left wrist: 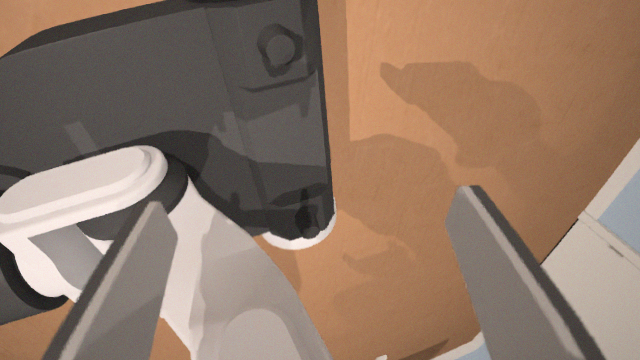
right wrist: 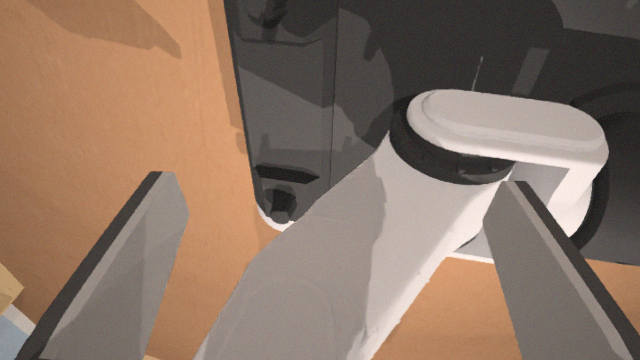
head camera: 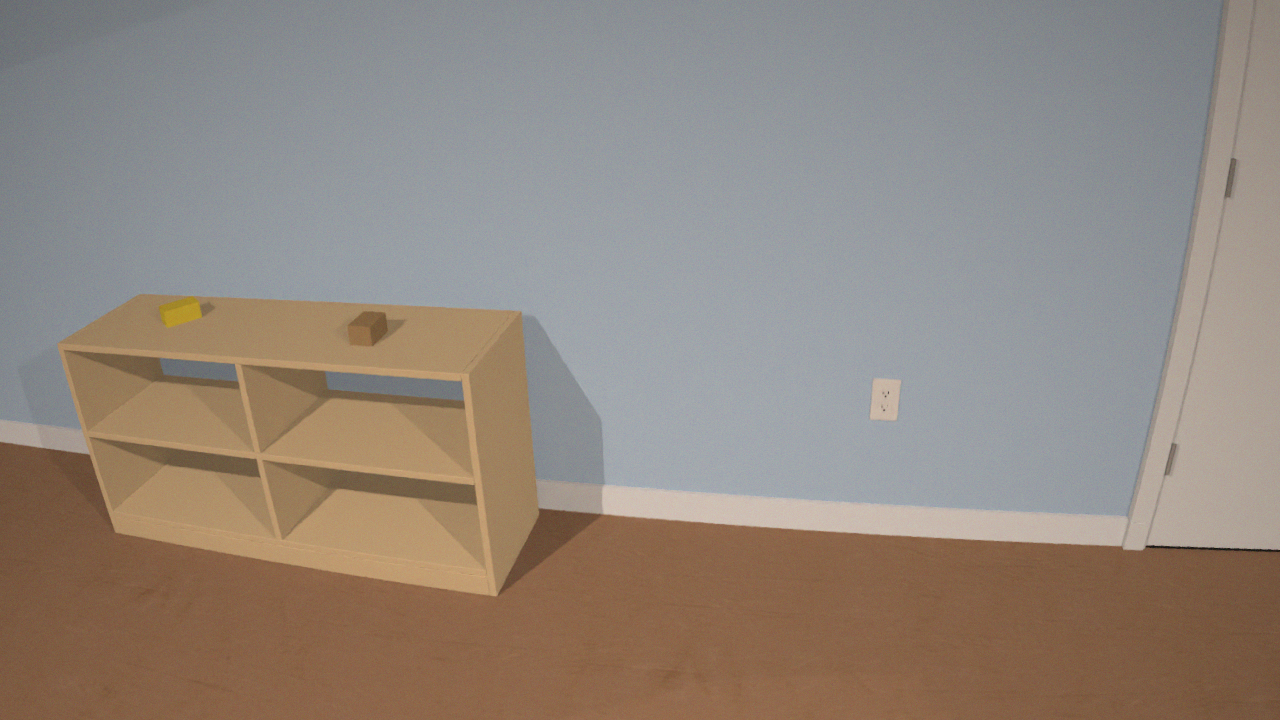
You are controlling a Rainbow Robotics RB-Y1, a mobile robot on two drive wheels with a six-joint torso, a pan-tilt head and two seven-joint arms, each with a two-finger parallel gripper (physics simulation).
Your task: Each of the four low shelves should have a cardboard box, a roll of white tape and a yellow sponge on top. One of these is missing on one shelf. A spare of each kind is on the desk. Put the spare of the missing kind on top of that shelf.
Note:
I see my left gripper, my right gripper and a white door.

